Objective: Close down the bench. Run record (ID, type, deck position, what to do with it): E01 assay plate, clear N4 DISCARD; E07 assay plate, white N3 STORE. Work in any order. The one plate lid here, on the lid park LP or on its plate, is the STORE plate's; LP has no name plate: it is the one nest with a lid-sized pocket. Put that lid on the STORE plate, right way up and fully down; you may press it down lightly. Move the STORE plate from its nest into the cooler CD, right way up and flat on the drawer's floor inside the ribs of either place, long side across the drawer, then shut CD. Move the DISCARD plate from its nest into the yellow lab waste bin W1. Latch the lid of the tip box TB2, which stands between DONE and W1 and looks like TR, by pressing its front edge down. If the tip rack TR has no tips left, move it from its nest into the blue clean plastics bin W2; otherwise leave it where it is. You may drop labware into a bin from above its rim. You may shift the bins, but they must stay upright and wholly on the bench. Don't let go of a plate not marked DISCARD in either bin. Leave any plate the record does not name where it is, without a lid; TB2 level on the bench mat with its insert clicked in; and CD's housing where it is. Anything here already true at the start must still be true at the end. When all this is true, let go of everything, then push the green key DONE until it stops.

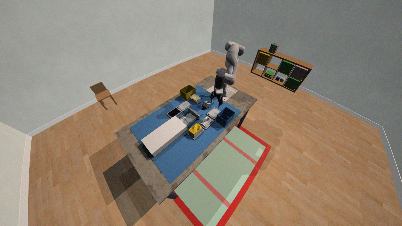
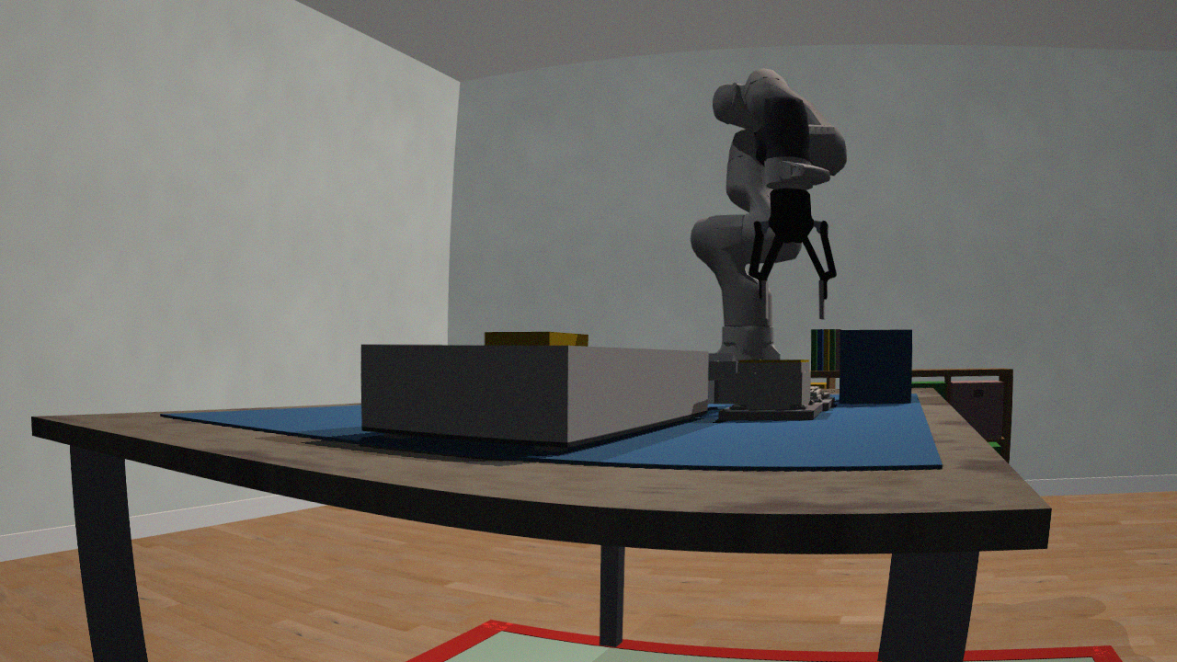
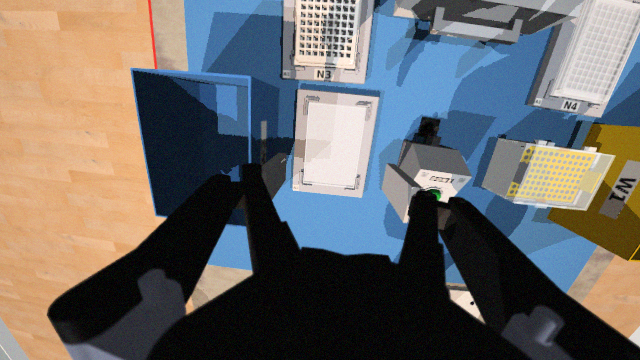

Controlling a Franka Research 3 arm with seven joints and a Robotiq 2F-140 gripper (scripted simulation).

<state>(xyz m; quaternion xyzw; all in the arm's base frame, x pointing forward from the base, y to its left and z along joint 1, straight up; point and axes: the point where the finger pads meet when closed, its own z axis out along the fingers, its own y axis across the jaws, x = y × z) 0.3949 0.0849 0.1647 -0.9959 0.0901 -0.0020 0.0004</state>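
Now: hand 15 cm above the plate lid. Round my hand: lid park nest: 16 cm below; blue bin W2: 16 cm to the left, 13 cm below, 2 cm ahead; white plate: 18 cm ahead, 15 cm below, 1 cm to the right.
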